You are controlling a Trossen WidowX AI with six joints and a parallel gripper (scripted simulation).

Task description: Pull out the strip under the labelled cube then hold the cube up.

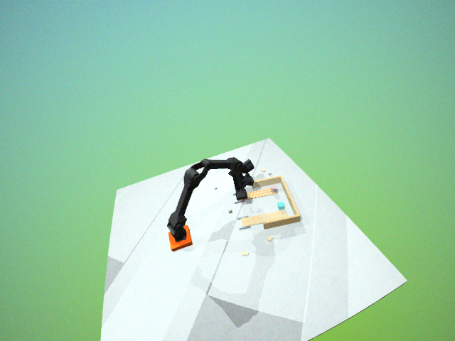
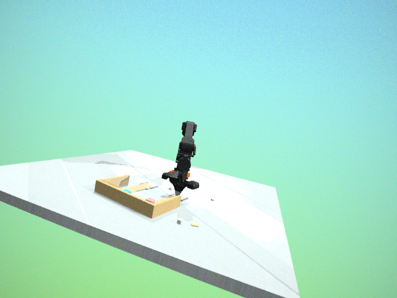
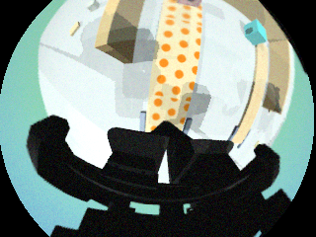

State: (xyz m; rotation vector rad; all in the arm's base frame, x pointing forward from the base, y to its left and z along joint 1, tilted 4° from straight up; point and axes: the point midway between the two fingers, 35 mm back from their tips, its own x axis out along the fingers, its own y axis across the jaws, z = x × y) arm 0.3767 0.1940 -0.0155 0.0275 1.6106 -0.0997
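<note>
Now: the orange dotted strip 9 cm ahead of my gripper tip and 1 cm to the right of it. The rest, counted from my gripper tip: pink labelled cube 20 cm ahead, 2 cm to the right, 2 cm above.
</note>
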